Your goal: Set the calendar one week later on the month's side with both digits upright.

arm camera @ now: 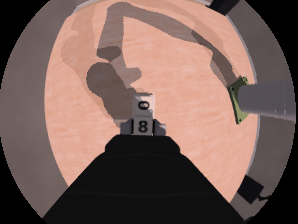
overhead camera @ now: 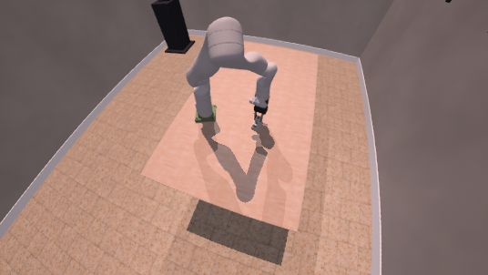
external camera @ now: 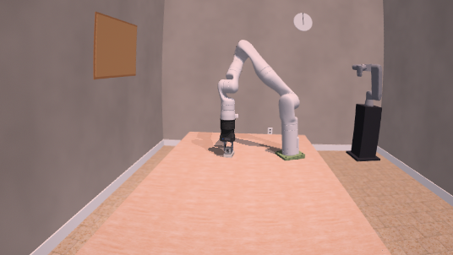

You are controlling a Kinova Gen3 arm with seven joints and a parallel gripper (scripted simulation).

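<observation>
My gripper is now 4 cm above the tray and 2 cm to the left of it.
</observation>
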